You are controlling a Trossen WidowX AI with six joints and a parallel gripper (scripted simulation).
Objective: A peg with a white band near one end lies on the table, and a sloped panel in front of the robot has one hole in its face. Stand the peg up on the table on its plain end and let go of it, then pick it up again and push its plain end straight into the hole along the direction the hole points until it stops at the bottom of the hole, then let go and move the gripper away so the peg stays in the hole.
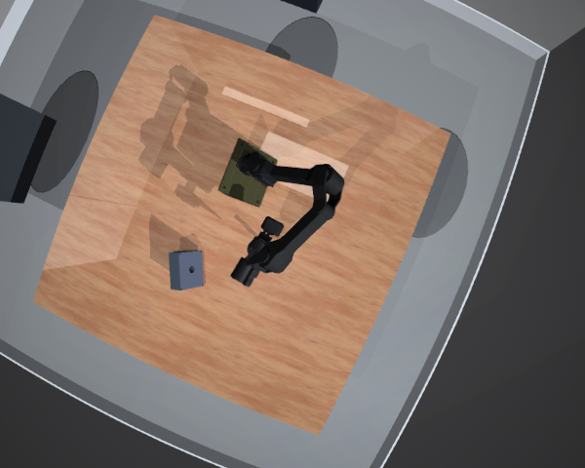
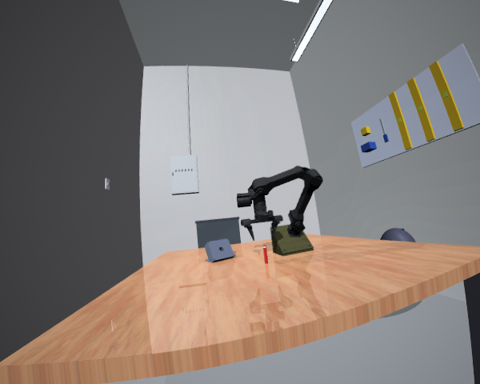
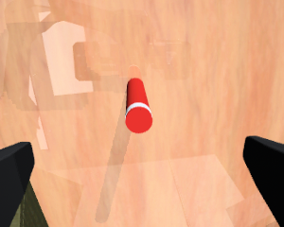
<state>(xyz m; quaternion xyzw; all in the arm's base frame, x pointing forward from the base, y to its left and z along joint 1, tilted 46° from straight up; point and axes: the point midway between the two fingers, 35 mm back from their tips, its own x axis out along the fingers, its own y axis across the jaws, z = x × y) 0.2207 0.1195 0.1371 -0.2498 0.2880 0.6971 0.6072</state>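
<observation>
Right now my gripper tip is 5 cm above the red peg. From my gripper tip the other things lie so: grey sloped panel: 21 cm to the right, 21 cm ahead, 6 cm below.
</observation>
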